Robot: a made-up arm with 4 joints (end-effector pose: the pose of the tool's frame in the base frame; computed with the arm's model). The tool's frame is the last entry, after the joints. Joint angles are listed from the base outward.
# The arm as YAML. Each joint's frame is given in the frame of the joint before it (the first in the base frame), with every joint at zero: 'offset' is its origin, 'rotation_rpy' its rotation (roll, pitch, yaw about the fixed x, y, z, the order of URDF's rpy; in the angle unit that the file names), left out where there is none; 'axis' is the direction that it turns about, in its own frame. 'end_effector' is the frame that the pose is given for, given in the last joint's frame.
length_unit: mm
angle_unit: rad
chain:
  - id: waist
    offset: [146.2, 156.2, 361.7]
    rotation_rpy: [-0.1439, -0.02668, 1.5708]
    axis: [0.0, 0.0, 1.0]
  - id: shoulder
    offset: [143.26, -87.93, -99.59]
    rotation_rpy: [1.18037, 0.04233, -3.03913]
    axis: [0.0, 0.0, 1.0]
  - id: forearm
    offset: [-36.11, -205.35, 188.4]
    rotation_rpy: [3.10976, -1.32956, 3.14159]
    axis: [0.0, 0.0, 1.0]
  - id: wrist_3
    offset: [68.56, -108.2, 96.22]
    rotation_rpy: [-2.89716, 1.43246, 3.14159]
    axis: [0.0, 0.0, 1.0]
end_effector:
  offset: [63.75, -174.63, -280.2]
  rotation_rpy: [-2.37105, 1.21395, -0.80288]
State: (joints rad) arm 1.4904 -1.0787 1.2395 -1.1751
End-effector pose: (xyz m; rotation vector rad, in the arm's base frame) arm -0.5348 0.0852 0.3349 0.2734 2.7068 -0.0804
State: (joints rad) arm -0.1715 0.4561 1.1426 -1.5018
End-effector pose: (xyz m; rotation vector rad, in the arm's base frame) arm 0.0194 0.4612 -0.1858 1.2837 1.0112 -1.0817
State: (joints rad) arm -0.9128 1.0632 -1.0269 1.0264
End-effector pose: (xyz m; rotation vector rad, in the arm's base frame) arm 0.2666 0.1339 0.3093 -1.9486 -0.6500 -0.7703
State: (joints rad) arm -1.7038 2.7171 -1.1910 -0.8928
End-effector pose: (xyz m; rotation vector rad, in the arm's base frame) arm 0.0995 -0.0432 0.1691 -0.6911 1.0552 0.2505
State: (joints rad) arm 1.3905 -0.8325 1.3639 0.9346
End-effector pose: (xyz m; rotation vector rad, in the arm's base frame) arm -0.3151 -0.0252 0.0162 -1.0834 1.1807 1.7238
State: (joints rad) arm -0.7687 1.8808 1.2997 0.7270
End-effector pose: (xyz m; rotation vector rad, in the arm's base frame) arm -0.1358 -0.0587 0.3954 -1.9037 1.8049 -1.0537
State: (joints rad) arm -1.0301 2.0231 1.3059 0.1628
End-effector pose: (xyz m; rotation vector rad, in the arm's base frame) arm -0.2427 0.0333 0.3943 -1.3956 1.7287 -1.6057
